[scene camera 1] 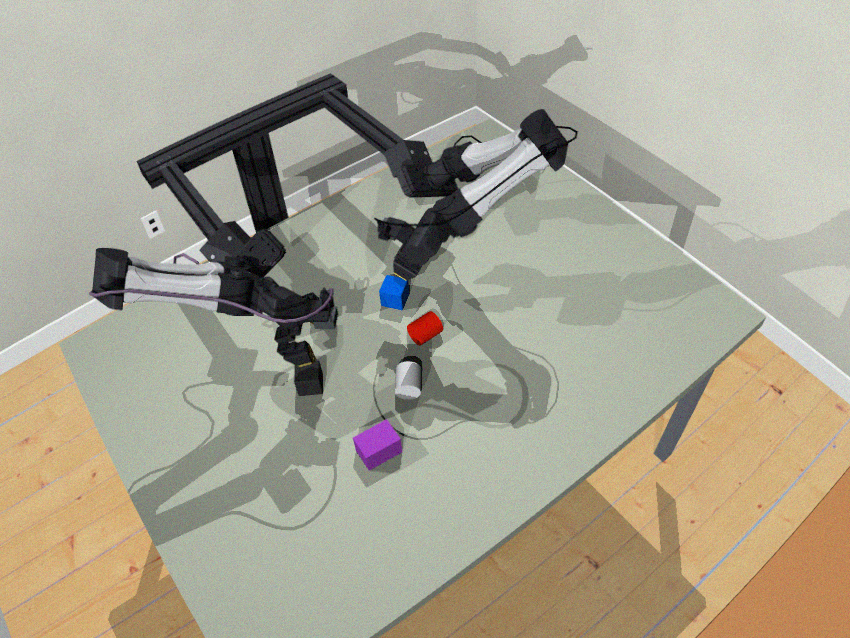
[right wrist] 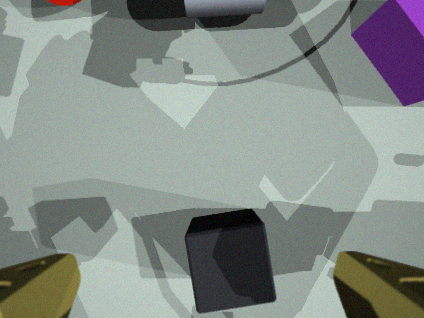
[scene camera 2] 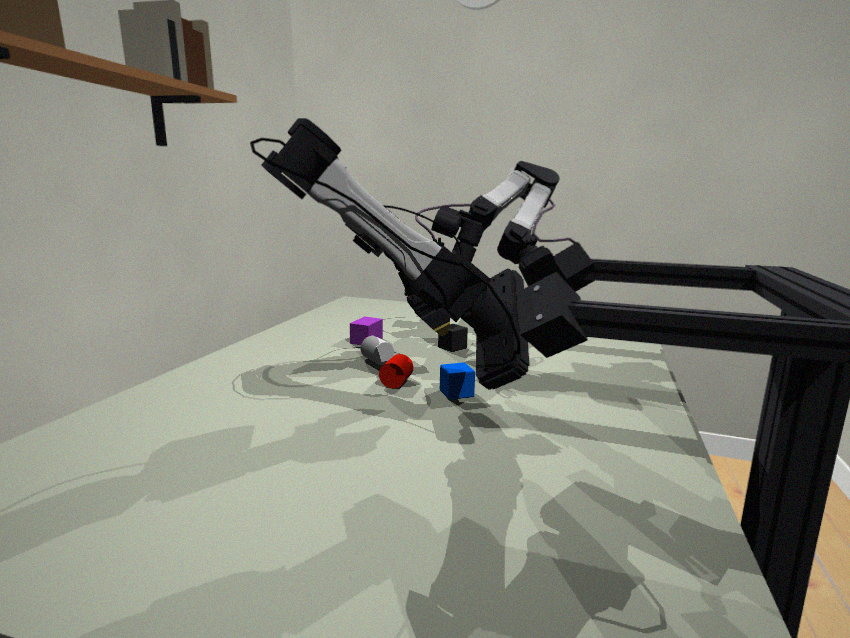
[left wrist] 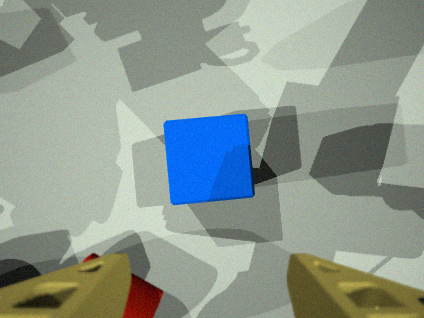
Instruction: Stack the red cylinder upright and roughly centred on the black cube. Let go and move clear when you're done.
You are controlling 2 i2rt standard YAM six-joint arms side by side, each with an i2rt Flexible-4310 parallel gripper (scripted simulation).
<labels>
A black cube [scene camera 1: 308, 380] is 1.55 m from the lens. A red cylinder [scene camera 1: 426, 327]: 1.61 m from the lens. A white cylinder [scene camera 1: 408, 374] is 1.53 m from the lens. A purple block [scene camera 1: 380, 443]: 1.44 m from the lens. A blue cube [scene camera 1: 394, 292] is 1.69 m from the lens. The marked spots on the purple block and the blue cube are 0.42 m apart.
</labels>
